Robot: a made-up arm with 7 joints. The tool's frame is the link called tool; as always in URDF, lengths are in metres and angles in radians. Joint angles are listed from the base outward.
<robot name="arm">
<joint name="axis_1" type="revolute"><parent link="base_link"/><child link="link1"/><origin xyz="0 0 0.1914" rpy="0 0 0"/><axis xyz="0 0 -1"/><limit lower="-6.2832" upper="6.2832"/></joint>
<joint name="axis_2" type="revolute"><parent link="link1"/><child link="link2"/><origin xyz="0 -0.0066 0.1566" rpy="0 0 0"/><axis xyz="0 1 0"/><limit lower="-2.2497" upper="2.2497"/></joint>
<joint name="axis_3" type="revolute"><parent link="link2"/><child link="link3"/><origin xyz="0 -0.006 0.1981" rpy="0 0 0"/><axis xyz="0 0 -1"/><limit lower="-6.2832" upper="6.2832"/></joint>
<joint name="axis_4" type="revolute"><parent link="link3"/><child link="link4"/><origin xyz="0 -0.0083 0.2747" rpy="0 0 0"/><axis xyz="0 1 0"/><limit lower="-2.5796" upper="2.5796"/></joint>
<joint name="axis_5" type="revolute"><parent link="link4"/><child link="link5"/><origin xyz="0 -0.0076 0.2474" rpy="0 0 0"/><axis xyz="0 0 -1"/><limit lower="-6.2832" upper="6.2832"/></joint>
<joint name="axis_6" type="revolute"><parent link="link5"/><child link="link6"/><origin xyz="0 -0.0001 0.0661" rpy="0 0 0"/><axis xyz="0 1 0"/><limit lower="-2.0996" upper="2.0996"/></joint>
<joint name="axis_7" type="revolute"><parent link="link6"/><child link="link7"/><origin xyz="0 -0.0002 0.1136" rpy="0 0 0"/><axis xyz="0 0 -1"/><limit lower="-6.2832" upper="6.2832"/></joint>
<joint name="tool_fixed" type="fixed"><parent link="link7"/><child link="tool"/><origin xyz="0 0 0" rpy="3.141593 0 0"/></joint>
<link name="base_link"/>
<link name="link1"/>
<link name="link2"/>
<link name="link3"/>
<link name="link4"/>
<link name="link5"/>
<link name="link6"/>
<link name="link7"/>
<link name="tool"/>
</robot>
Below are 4 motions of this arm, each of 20 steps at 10 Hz.
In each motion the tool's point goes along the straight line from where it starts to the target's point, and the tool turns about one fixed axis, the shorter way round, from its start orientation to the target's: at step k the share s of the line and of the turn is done. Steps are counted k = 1, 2, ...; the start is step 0. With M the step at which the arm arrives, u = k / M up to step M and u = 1 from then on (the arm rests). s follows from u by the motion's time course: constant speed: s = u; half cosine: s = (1 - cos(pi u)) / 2; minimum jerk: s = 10 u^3 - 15 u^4 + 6 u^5.
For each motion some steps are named. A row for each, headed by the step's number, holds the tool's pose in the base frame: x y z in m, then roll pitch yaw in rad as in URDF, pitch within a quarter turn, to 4 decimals.
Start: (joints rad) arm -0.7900 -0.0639 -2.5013 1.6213 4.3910 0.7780 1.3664
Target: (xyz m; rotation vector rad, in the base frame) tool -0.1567 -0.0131 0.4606 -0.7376 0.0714 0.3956
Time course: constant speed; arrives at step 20
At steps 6, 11, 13, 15, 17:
6: -0.3227 -0.1076 0.6998 -1.2135 0.9312 -0.2568
11: -0.2634 -0.0739 0.6143 -0.9374 0.6995 0.0492
13: -0.2397 -0.0604 0.5802 -0.8666 0.5946 0.1329
15: -0.2160 -0.0469 0.5460 -0.8102 0.4856 0.2029
17: -0.1923 -0.0334 0.5118 -0.7650 0.3738 0.2627

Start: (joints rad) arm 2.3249 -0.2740 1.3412 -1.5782 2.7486 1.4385 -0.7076
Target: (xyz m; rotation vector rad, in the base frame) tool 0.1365 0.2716 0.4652 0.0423 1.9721 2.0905
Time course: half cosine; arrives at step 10
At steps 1, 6, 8, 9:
1: 0.3627 -0.0285 0.6600 -0.1022 -0.0106 1.9049
6: 0.2166 0.1653 0.5342 0.9165 0.3008 2.5450
8: 0.1586 0.2422 0.4843 1.3432 0.2205 2.8307
9: 0.1422 0.2641 0.4701 1.4568 0.1775 2.9019

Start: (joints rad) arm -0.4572 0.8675 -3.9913 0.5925 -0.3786 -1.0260 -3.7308
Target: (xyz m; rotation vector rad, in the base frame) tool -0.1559 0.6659 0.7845 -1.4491 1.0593 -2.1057
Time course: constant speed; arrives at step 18
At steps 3, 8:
3: 0.4159 0.2557 0.9499 -1.9498 0.1836 2.8317
8: 0.2253 0.3925 0.8948 -1.6201 -0.0005 -2.9612

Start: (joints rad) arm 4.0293 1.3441 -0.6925 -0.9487 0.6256 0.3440 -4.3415
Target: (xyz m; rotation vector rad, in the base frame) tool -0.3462 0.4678 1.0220 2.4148 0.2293 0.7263
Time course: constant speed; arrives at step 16
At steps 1, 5, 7, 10, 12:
1: -0.2391 0.6662 0.7517 2.1247 0.0177 0.0611
5: -0.2677 0.6133 0.8238 2.2150 -0.1012 0.1544
7: -0.2819 0.5869 0.8598 2.2564 -0.1636 0.1974
10: -0.3034 0.5472 0.9139 2.3142 -0.2602 0.2579
12: -0.3176 0.5207 0.9499 2.3503 -0.3264 0.2959

